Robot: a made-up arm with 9 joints. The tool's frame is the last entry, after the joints.
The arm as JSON. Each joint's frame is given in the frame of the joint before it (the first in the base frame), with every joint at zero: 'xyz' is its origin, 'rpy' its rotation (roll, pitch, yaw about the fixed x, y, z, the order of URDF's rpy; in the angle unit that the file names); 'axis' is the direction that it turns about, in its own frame. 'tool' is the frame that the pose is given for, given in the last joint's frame.
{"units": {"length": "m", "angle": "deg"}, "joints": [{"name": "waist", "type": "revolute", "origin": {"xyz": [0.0, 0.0, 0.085], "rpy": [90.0, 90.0, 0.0]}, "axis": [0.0, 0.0, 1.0]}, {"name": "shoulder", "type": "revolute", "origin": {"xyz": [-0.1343, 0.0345, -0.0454], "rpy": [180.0, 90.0, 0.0]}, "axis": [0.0, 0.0, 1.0]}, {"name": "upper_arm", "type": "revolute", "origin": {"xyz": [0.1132, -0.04, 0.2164], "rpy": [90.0, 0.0, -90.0]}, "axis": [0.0, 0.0, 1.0]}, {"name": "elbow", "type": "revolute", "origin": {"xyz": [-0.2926, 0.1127, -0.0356], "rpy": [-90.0, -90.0, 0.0]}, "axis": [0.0, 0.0, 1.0]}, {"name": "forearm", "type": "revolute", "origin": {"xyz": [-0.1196, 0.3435, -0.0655], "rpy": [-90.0, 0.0, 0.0]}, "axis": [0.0, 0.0, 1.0]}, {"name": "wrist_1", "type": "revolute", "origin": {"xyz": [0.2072, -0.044, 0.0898], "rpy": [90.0, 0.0, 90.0]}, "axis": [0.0, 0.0, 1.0]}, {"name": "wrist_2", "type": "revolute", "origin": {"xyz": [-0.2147, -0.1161, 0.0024], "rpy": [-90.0, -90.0, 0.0]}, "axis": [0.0, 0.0, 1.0]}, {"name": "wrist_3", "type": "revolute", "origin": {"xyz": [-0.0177, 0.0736, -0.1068], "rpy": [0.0, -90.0, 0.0]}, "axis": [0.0, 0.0, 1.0]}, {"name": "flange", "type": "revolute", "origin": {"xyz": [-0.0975, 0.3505, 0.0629], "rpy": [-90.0, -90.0, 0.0]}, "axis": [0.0, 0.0, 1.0]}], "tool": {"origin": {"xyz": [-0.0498, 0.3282, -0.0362], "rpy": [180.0, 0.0, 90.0]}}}
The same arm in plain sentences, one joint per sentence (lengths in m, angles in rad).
The arm has nine revolute joints in a row. What follows holds with every joint at zero, and every direction is one of the base frame's.
The first joint lies 0.0850 m along +z from the base frame's origin and rotates about -y.
The second joint lies 0.0345 m along +x and 0.0454 m along +y and 0.1343 m along +z from the first joint and rotates about +z.
The third joint lies 0.0400 m along +x and 0.1132 m along +y and 0.2164 m along +z from the second joint and rotates about -y.
The fourth joint lies 0.2926 m along -x and 0.0356 m along +y and 0.1127 m along +z from the third joint and rotates about +z.
The fifth joint lies 0.3435 m along +x and 0.1196 m along +y and 0.0655 m along -z from the fourth joint and rotates about +x.
The sixth joint lies 0.0898 m along +x and 0.2072 m along -y and 0.0440 m along +z from the fifth joint and rotates about -y.
The seventh joint lies 0.1161 m along -x and 0.0024 m along -y and 0.2147 m along +z from the sixth joint and rotates about +x.
The eighth joint lies 0.1068 m along -x and 0.0177 m along +y and 0.0736 m along -z from the seventh joint and rotates about +y.
The ninth joint lies 0.0975 m along -x and 0.0629 m along +y and 0.3505 m along -z from the eighth joint and rotates about -z.
The tool frame, which is the frame that the pose is given for, lies 0.3282 m along +x and 0.0498 m along -y and 0.0362 m along +z from the ninth joint; its axes are parallel to the base frame's.

